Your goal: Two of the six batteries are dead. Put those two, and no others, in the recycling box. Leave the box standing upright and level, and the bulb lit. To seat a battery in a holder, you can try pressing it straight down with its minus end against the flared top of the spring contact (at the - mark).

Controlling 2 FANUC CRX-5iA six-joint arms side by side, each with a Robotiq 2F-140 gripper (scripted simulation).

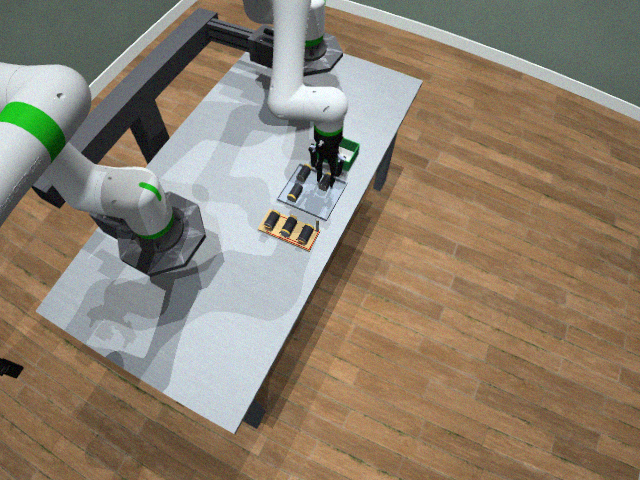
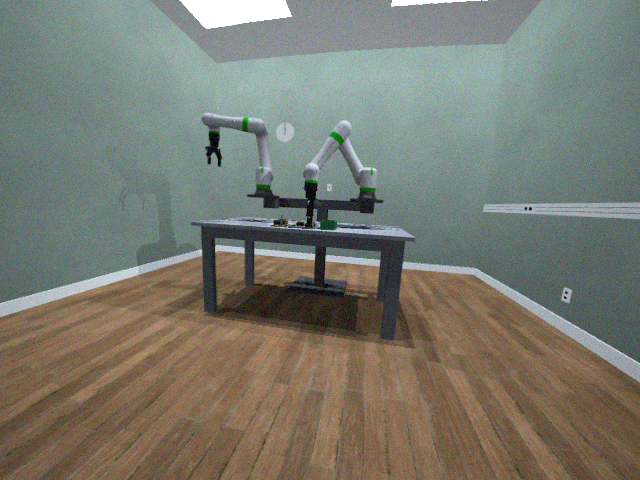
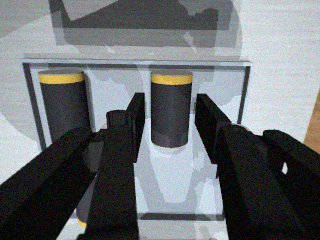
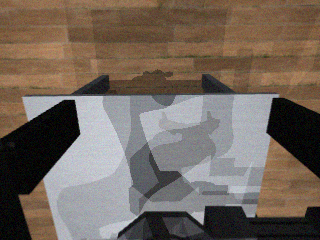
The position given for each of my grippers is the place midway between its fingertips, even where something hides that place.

Observation:
I see my left gripper (image 3: 170, 108), my right gripper (image 4: 173, 116), a tray (image 1: 311, 198), a battery (image 3: 171, 90) and a battery (image 3: 64, 94).
The tray is seen too in image 3 (image 3: 172, 185). Image 4 does not show the tray: it is out of frame.

